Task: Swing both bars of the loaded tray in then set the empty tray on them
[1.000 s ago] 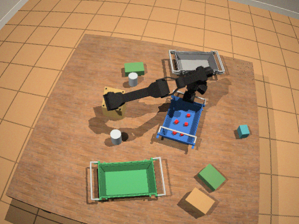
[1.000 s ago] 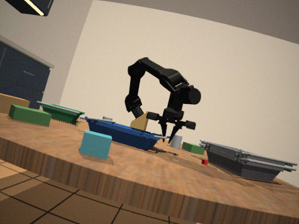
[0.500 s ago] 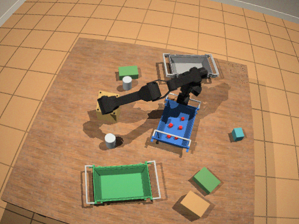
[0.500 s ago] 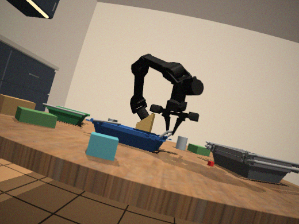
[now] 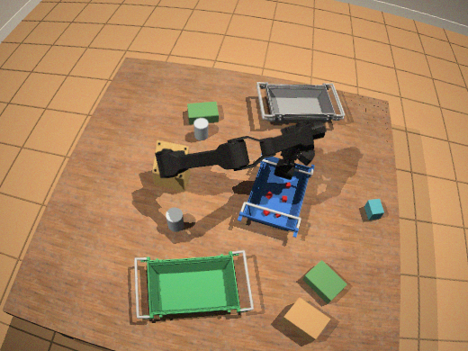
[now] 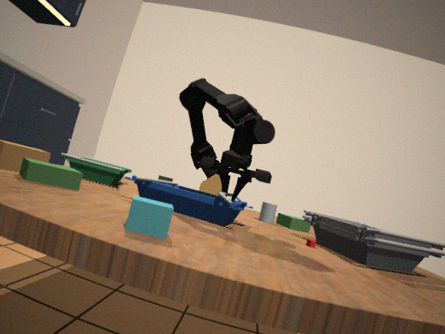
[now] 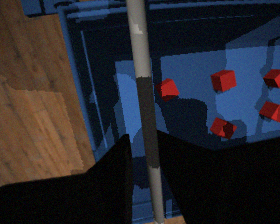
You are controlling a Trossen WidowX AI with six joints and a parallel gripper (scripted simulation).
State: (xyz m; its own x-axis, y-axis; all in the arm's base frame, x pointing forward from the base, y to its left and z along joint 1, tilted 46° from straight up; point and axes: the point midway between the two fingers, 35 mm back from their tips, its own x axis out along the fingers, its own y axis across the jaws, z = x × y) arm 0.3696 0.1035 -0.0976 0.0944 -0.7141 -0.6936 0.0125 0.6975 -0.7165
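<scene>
The green tray lies 16 cm behind my gripper tip, 51 cm to the right of it and 1 cm below it. From my gripper tip the other things lie so: teal cube 36 cm ahead, 4 cm to the right, 3 cm below; tan box 20 cm ahead, 51 cm to the right, 2 cm below.
</scene>
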